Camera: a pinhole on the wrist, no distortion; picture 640 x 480 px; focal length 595.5 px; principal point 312.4 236.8 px. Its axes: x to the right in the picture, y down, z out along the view. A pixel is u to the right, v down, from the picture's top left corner.
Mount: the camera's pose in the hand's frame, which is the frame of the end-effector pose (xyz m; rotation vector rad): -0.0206 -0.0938 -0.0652 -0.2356 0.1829 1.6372
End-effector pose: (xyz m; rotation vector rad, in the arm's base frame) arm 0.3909 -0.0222 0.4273 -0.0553 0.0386 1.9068
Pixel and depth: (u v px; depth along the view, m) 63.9 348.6 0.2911
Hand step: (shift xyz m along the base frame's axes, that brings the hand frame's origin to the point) 0.1530 -0.0148 0.2504
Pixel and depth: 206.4 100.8 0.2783
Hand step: 0.0451 0.0654 0.2154
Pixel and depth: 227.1 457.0 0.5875
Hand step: 0.1121 -0.2001 0.5327
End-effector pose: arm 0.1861 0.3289 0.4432 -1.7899 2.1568 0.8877
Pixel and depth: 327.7 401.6 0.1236
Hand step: 0.0615 0.0737 -0.0306
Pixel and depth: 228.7 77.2 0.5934
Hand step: -0.1376 0.2004 -0.4887
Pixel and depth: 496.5 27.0 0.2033
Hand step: -0.0582 0.0363 -0.1041
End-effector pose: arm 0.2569 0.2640 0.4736 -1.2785 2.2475 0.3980
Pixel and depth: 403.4 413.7 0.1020
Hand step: 0.0790 0.0257 0.0087
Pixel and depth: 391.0 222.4 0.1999
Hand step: 0.0603 0.0693 -0.0844
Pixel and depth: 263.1 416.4 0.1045
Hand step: 0.1010 0.0180 0.0014
